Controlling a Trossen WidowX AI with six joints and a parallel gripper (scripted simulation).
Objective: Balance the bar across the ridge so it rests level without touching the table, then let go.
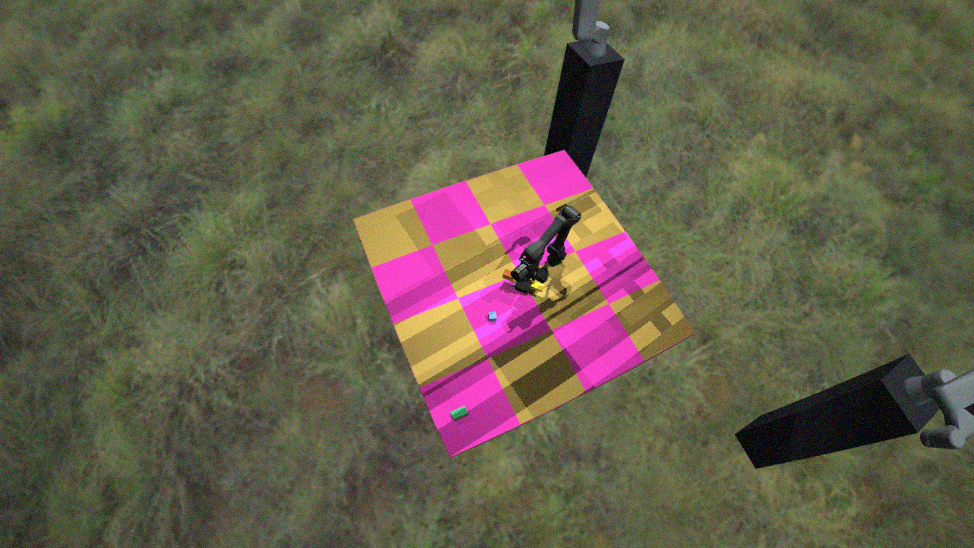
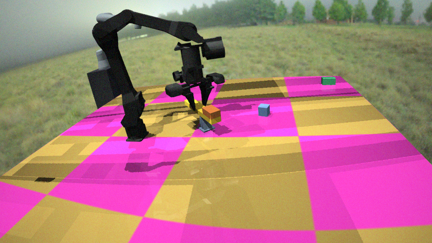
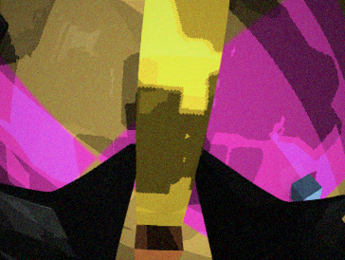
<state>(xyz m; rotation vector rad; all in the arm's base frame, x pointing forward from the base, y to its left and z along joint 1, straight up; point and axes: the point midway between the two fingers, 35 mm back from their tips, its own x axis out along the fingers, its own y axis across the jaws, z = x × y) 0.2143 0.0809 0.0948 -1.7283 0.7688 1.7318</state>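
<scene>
Right now my gripper tip is 2 cm to the left of the ridge, 2 cm short of it and 1 cm above it. Round my gripper tip: small blue cube (21 cm ahead, 8 cm to the left, 4 cm below); then green block (53 cm ahead, 42 cm to the left, 4 cm below).
</scene>
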